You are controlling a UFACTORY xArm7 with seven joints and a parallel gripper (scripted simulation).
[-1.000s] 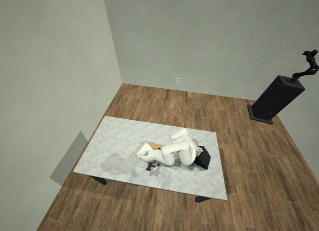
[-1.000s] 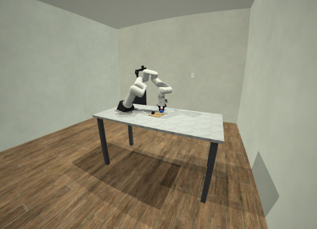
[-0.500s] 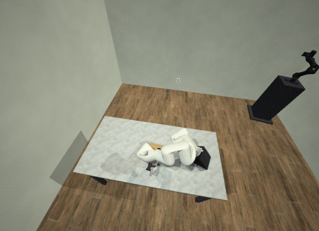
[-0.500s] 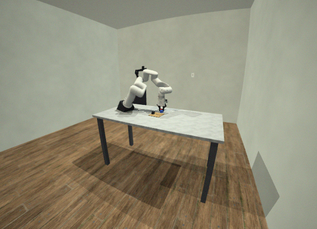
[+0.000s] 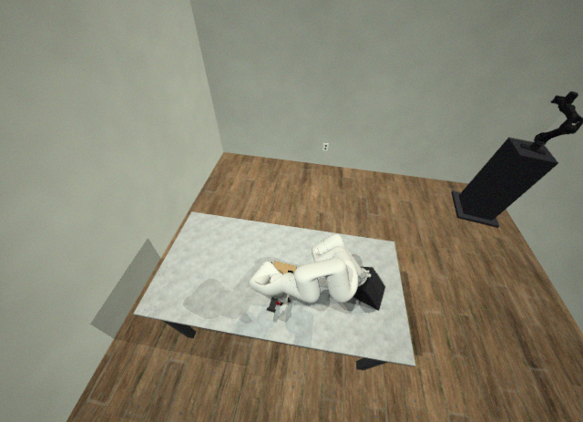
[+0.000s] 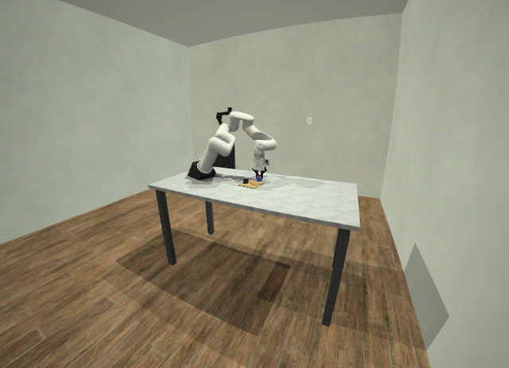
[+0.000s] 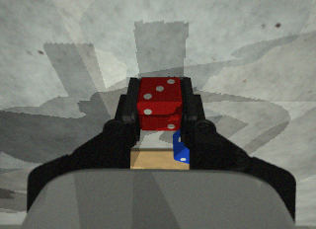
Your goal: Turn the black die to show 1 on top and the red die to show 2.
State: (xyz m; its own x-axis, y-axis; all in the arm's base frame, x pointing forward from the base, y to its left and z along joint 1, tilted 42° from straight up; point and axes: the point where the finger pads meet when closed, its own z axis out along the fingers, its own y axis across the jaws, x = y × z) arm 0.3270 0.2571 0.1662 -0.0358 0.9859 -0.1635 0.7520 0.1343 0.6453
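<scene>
Right now the tan mat is 3 cm ahead of my hand, 16 cm to the right of it and 2 cm below it. The rest, counted from my hand: black die 1 cm behind, 17 cm to the right; then blue die 3 cm ahead, 5 cm to the right, 1 cm below; then red die 1 cm below.
</scene>
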